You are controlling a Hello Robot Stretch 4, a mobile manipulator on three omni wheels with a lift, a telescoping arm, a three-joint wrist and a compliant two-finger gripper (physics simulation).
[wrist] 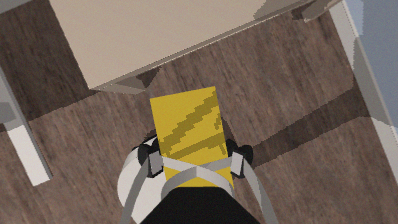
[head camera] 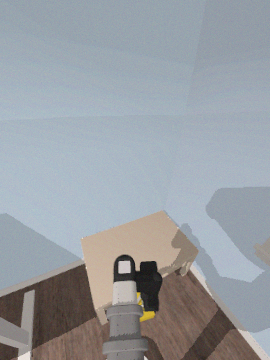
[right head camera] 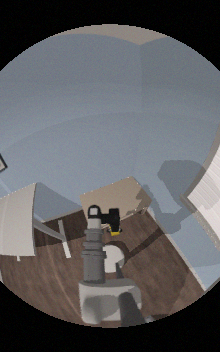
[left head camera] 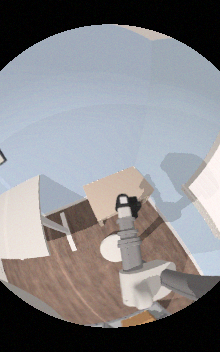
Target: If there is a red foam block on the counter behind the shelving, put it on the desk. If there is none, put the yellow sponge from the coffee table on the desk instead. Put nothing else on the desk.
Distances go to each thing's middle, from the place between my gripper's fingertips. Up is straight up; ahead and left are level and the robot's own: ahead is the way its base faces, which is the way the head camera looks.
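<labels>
There is the yellow sponge (wrist: 188, 125), and I see it 2 cm above my hand and 2 cm ahead of it.
</labels>
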